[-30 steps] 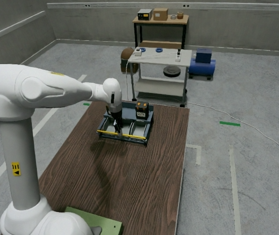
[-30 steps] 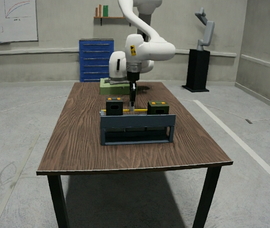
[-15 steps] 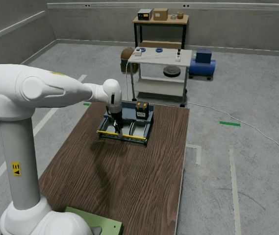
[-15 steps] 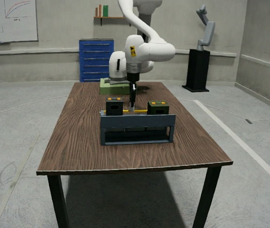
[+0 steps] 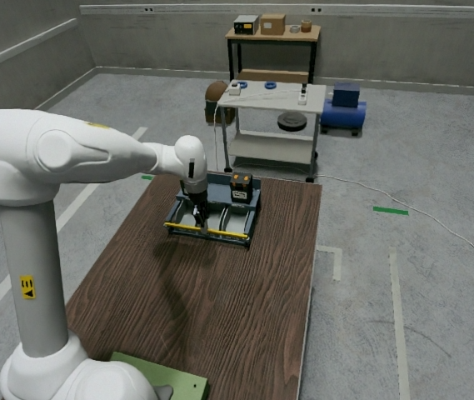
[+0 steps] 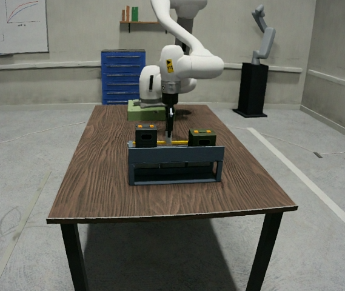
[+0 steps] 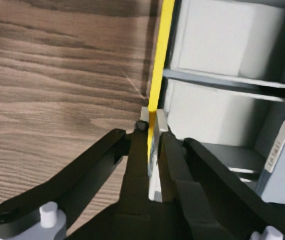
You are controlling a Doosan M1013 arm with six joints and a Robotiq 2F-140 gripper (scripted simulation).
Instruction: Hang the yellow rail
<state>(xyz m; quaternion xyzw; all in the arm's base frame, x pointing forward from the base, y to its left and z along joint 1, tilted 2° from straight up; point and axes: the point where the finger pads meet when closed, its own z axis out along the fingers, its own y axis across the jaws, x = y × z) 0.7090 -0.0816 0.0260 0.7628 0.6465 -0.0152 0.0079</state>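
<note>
Right now the yellow rail is 30 mm below my hand.
</note>
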